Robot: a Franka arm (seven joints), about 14 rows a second.
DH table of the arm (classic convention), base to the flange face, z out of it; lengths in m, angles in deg. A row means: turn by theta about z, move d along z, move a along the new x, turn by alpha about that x. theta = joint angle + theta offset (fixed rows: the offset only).
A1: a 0, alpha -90, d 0.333, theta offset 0
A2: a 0, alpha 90, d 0, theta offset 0
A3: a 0.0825, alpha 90, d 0.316, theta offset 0
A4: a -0.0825, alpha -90, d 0, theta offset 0
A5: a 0, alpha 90, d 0.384, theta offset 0
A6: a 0.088, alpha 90, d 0, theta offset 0
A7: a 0, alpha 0, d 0.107, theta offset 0
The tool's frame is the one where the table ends.
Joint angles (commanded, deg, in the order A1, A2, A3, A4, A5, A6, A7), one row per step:
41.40, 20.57, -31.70, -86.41, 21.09, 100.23, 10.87
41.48, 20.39, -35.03, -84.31, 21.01, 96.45, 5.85
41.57, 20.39, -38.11, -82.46, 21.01, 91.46, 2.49
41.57, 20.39, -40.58, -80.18, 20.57, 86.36, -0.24
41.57, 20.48, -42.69, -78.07, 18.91, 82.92, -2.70
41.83, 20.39, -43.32, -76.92, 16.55, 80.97, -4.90
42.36, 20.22, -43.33, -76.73, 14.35, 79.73, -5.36
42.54, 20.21, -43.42, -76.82, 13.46, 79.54, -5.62
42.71, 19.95, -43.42, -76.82, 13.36, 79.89, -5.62
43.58, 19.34, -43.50, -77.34, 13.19, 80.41, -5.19
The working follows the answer.
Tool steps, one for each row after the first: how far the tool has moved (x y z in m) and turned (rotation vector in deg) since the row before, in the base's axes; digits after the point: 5 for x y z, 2 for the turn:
0.00267, -0.02711, 0.01944, -0.37, -0.02, 2.94
-0.00237, -0.02419, 0.01396, -0.48, 1.93, 1.65
-0.00448, -0.01898, 0.01636, -0.64, 1.88, 1.62
-0.00281, -0.01809, 0.01538, -1.79, 0.66, 1.43
-0.00339, -0.00566, 0.00838, -2.03, 0.47, 2.34
-0.00383, 0.00091, 0.00147, -2.00, 0.91, 1.12
-0.00073, -0.00097, -0.00063, -0.85, 0.24, 0.36
-0.00027, 0.00092, 0.00271, 0.08, -0.54, 0.17
-0.00245, 0.00558, 0.00220, 0.14, -0.48, 0.26

Tool pose at each row, in the base's axes (x y z in m, rotation vector in deg; rounded; the steps above come from the unrounded poses):
0.62462, 0.18712, 0.47976, -170.56, 6.38, 7.86
0.62729, 0.16001, 0.49920, -171.16, 2.03, 8.18
0.62492, 0.13581, 0.51316, -171.58, -0.17, 11.27
0.62044, 0.11684, 0.52952, -172.09, -2.34, 14.31
0.61763, 0.09875, 0.54490, -173.84, -4.24, 15.63
0.61424, 0.09309, 0.55328, -175.85, -7.57, 16.78
0.61041, 0.09401, 0.55475, -177.67, -9.06, 18.56
0.60968, 0.09303, 0.55412, -178.47, -9.52, 19.10
0.60941, 0.09396, 0.55683, -178.51, -9.80, 18.24
0.60696, 0.09954, 0.55903, -178.48, -10.23, 17.47

